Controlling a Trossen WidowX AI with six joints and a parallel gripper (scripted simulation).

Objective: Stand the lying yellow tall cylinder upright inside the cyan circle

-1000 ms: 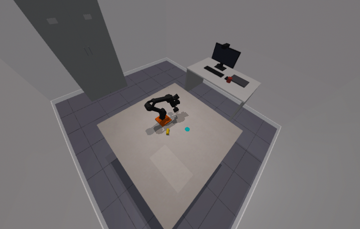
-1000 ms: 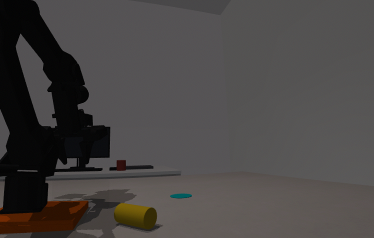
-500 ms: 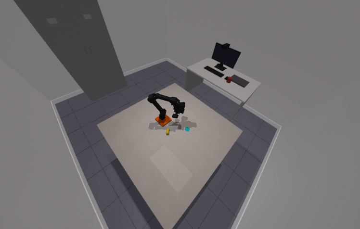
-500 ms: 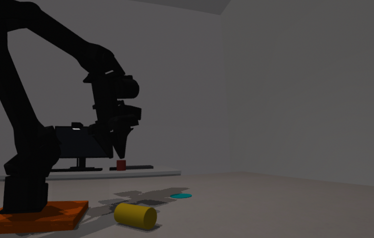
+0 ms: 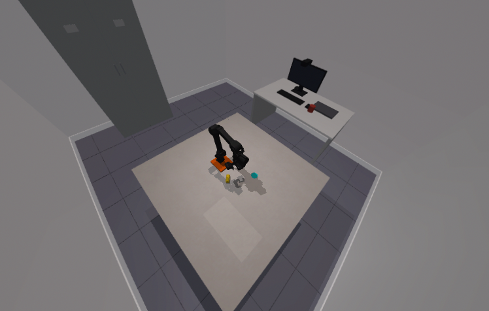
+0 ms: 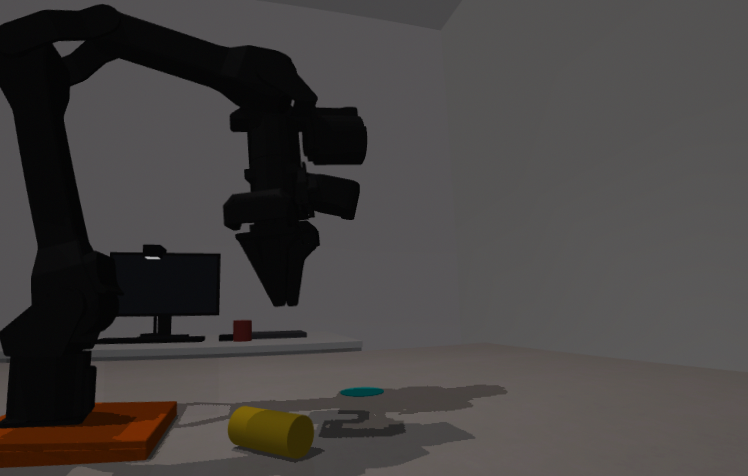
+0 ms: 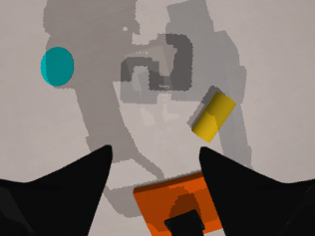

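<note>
Right now the yellow tall cylinder is 40 mm behind my gripper tip, 80 mm to the right of it and 100 mm below it. The rest, counted from my gripper tip: cyan circle (130 mm ahead, 100 mm to the left, 120 mm below).
</note>
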